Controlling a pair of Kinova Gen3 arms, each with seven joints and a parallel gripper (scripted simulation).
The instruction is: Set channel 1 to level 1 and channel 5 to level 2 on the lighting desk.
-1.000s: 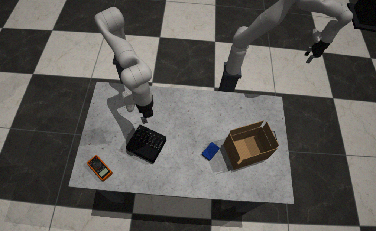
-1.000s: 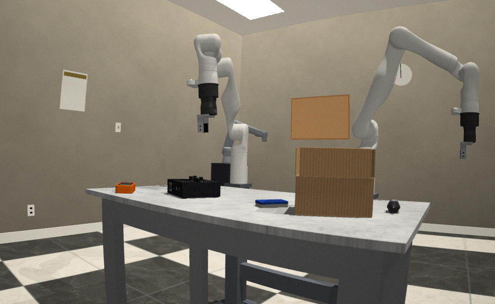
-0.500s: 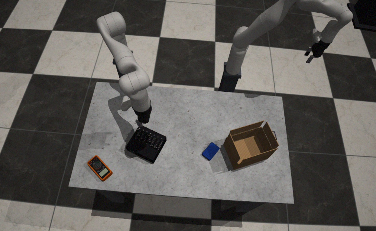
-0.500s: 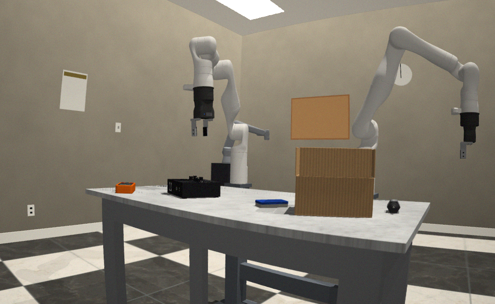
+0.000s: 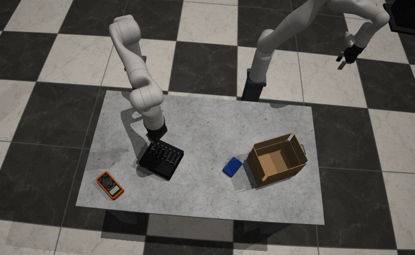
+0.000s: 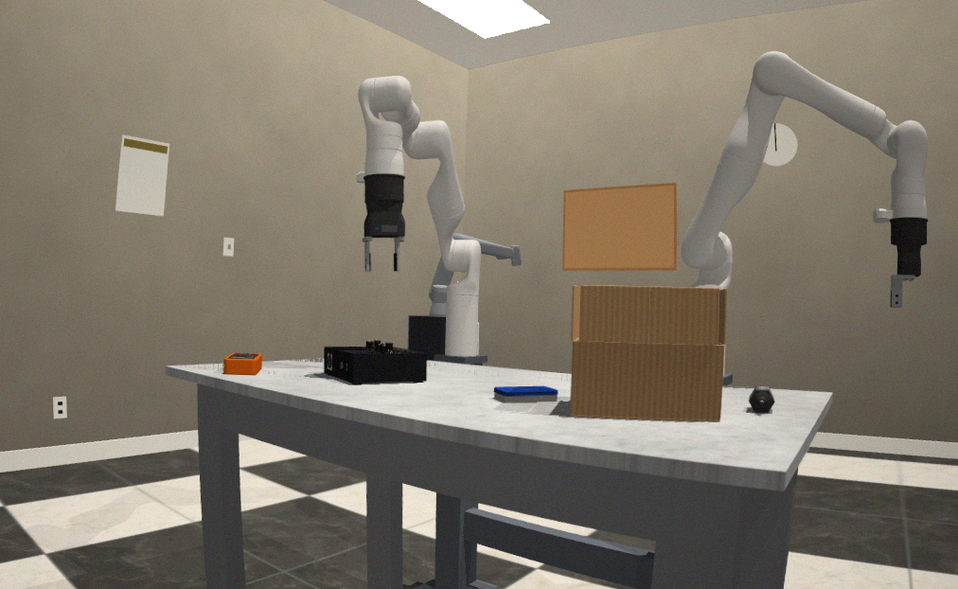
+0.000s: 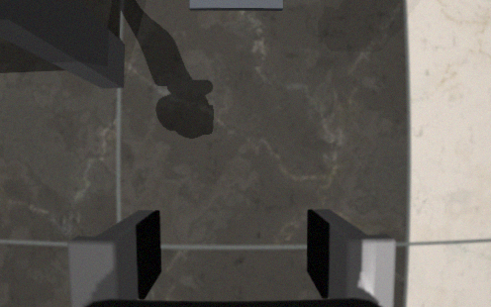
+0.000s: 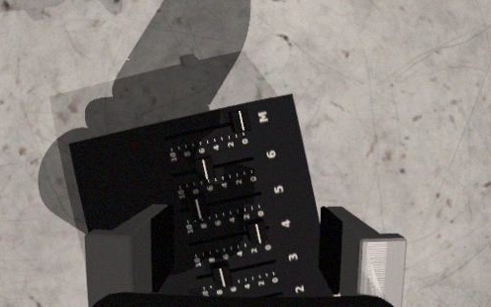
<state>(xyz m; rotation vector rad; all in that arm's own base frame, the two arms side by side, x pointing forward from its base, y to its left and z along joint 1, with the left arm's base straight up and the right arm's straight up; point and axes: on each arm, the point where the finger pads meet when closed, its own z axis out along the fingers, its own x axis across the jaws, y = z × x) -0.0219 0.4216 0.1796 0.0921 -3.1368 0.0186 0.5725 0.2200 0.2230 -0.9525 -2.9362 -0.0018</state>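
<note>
The channel 1 fader is 6 cm ahead of my right hand, 7 cm to the left of it and 16 cm below it. From my right hand the other things lie so: channel 6 fader (2 cm to the right, 16 cm below); then channel 4 fader (2 cm to the left, 16 cm below); then channel 5 fader (2 cm ahead, 1 cm to the right, 16 cm below).
</note>
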